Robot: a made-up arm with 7 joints. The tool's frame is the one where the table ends. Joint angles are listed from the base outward.
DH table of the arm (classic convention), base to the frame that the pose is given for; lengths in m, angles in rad. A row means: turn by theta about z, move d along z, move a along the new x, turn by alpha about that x. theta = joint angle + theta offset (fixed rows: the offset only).
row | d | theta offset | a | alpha
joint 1 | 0.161 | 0 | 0 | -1.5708
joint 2 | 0 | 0 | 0 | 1.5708
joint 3 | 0.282 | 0 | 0.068 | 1.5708
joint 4 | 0 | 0 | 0.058 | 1.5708
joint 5 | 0.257 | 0 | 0 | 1.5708
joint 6 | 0 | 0 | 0.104 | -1.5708
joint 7 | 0.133 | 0 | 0 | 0
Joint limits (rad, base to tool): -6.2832..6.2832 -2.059..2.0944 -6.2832..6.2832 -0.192..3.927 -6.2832..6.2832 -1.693..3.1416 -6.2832..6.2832
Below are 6 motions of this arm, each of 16 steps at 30 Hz.
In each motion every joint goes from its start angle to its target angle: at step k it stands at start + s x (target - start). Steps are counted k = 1, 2, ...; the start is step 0. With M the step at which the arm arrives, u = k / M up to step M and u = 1 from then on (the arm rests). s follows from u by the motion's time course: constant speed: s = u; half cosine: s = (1 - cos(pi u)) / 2; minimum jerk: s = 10 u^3 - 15 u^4 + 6 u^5.
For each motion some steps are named. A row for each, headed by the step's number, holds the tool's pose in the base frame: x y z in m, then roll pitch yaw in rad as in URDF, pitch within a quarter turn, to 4 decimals.
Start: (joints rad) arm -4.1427 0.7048 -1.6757 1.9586 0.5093 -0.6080 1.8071
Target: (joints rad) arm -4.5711 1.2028 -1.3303 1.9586 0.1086 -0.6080 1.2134
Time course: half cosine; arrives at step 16
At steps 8, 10, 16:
8: 0.0950 0.5332 0.5296 -0.7147 -0.6915 -1.0455
10: 0.1233 0.5718 0.4591 -0.6986 -0.9256 -1.1729
16: 0.1819 0.6086 0.3329 -0.5114 -1.2971 -1.4961

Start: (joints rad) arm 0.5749 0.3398 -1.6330 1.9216 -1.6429 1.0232 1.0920
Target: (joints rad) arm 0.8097 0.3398 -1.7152 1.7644 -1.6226 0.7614 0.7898
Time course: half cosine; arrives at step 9
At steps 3, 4, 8, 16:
3: 0.3225 -0.3116 0.6314 0.7060 -0.8519 0.3486
4: 0.3357 -0.3057 0.6220 0.7938 -0.8002 0.3149
8: 0.3776 -0.2793 0.5884 1.0233 -0.6015 0.2786
16: 0.3797 -0.2777 0.5866 1.0334 -0.5901 0.2795

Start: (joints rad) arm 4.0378 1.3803 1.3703 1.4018 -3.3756 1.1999 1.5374
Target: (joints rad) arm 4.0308 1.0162 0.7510 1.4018 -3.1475 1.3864 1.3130
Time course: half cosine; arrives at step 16
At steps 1, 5, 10, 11, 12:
1: 0.1493 -0.5848 0.1503 0.9647 -1.0883 0.4721
5: 0.1195 -0.5923 0.1180 1.1523 -0.9509 0.2185
10: 0.0177 -0.6028 0.0729 1.2842 -0.6008 -0.1282
11: -0.0054 -0.6030 0.0695 1.2846 -0.5354 -0.1805
12: -0.0265 -0.6026 0.0680 1.2807 -0.4788 -0.2257

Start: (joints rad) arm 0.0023 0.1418 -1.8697 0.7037 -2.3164 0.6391 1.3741
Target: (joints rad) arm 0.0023 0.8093 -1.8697 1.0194 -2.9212 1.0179 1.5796
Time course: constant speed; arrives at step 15
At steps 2, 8, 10, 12, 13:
2: -0.1146 -0.3835 0.1992 1.6620 -0.1576 -0.8009
8: -0.0911 -0.4223 0.2955 1.2029 0.1135 -0.6167
10: -0.0695 -0.4337 0.3258 1.0685 0.2251 -0.5682
12: -0.0412 -0.4440 0.3530 0.9429 0.3460 -0.5259
13: -0.0248 -0.4486 0.3649 0.8832 0.4097 -0.5071

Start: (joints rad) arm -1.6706 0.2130 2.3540 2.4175 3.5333 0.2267 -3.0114
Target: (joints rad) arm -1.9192 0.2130 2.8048 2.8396 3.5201 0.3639 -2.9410
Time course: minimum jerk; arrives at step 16
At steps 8, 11, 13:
8: 0.1435 0.0689 0.8413 -0.2209 0.0636 -1.8185
11: 0.0827 0.0341 0.8615 -0.1105 0.2233 -1.7448
13: 0.0585 0.0183 0.8665 -0.0625 0.2866 -1.7071

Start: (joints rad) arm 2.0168 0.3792 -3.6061 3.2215 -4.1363 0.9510 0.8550
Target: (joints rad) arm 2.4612 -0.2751 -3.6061 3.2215 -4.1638 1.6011 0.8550
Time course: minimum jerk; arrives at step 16
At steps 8, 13, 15, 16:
8: 0.0442 0.1153 0.8257 -1.2127 -0.8062 -1.0366
13: 0.1864 0.0265 0.7810 -1.5929 -0.5415 -0.5994
15: 0.2015 0.0214 0.7728 -1.6236 -0.5105 -0.5588
16: 0.2023 0.0212 0.7724 -1.6250 -0.5090 -0.5569

